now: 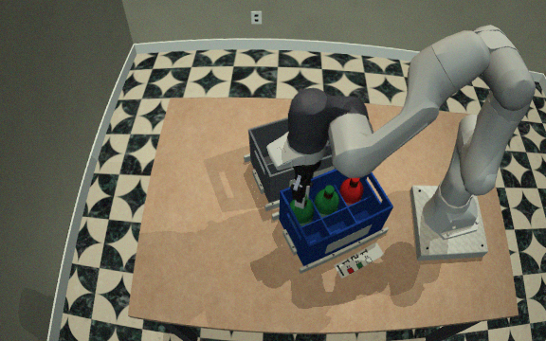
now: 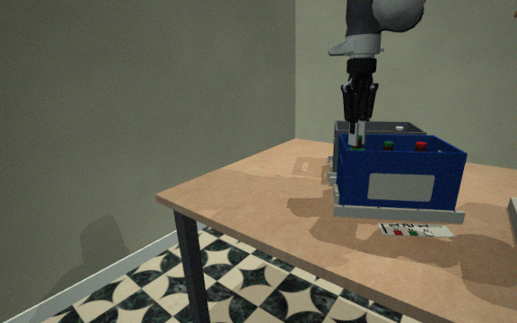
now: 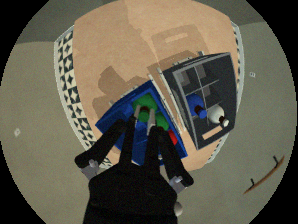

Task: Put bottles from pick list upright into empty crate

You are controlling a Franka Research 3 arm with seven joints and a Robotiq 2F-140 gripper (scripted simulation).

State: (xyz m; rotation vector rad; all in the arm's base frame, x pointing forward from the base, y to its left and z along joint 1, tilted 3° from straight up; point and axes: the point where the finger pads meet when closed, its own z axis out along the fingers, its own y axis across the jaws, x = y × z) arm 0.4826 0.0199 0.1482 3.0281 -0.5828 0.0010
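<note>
Right now the blue crate is 10 cm behind my hand and 10 cm below it. Also, from my hand: red bottle 16 cm behind, 8 cm to the right, 10 cm below; then grey crate 20 cm to the right, 10 cm below; then blue bottle 2 cm behind, 16 cm to the right, 10 cm below.
</note>
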